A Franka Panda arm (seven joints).
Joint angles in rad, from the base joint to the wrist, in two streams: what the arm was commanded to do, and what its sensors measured. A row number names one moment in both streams.
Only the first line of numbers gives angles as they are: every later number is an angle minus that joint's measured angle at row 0.
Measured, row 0:
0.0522, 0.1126, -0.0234, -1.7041, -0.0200, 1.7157, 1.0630
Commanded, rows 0 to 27:
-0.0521, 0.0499, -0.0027, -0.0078, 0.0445, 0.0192, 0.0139
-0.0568, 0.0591, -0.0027, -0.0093, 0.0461, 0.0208, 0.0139
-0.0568, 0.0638, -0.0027, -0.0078, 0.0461, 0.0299, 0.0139
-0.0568, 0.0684, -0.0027, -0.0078, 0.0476, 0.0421, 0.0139
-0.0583, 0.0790, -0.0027, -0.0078, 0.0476, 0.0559, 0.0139
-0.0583, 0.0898, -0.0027, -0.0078, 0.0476, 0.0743, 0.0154
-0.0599, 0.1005, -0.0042, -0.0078, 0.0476, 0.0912, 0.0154
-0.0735, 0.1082, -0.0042, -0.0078, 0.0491, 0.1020, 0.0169
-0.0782, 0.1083, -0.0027, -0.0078, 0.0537, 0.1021, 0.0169
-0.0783, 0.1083, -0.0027, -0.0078, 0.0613, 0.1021, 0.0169
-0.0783, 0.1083, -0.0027, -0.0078, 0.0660, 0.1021, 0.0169
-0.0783, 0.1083, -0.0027, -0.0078, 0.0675, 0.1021, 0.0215
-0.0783, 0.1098, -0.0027, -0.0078, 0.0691, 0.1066, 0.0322
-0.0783, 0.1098, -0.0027, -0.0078, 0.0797, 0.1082, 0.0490
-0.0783, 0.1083, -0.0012, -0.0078, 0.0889, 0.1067, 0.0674
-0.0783, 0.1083, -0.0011, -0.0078, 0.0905, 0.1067, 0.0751
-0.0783, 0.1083, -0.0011, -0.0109, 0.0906, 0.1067, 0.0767
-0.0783, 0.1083, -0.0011, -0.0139, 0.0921, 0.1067, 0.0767
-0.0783, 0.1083, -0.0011, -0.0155, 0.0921, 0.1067, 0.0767
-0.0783, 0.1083, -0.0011, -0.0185, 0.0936, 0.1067, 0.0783
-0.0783, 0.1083, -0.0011, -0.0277, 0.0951, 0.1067, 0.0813
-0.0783, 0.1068, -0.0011, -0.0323, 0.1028, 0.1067, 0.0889
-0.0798, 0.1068, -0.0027, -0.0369, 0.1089, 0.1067, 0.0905
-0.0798, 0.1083, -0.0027, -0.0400, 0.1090, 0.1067, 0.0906
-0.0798, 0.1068, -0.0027, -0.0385, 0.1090, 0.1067, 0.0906
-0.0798, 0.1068, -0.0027, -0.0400, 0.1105, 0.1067, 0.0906
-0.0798, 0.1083, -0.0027, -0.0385, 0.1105, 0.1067, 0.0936
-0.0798, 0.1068, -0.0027, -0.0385, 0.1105, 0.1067, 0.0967
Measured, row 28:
-0.0739, 0.1149, -0.0084, -0.0269, 0.0940, 0.0886, 0.0744
